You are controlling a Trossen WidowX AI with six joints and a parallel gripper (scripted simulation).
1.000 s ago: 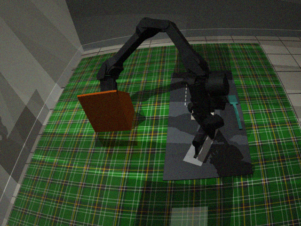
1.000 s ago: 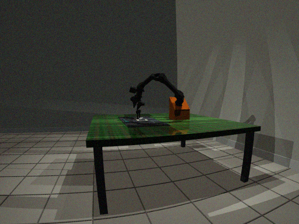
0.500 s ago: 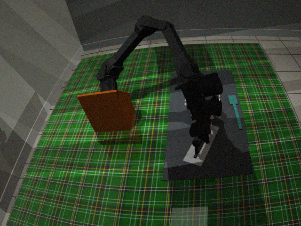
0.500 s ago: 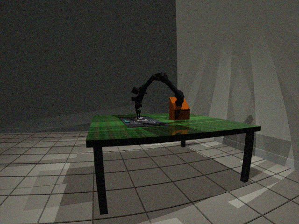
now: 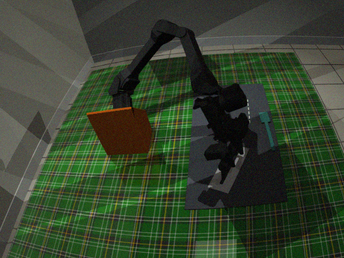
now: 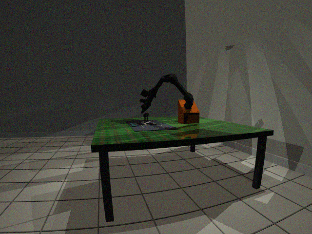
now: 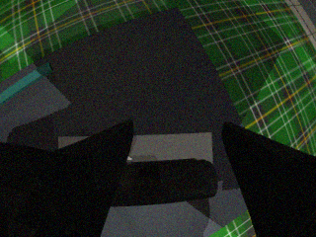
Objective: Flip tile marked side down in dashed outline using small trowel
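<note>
The dark grey mat lies 200 mm to the left of my gripper tip, 110 mm below it and 10 mm ahead of it. Also, from my gripper tip: teal trowel 220 mm to the left, 150 mm ahead, 90 mm below; then tile 220 mm to the left, 90 mm below, 10 mm behind.
</note>
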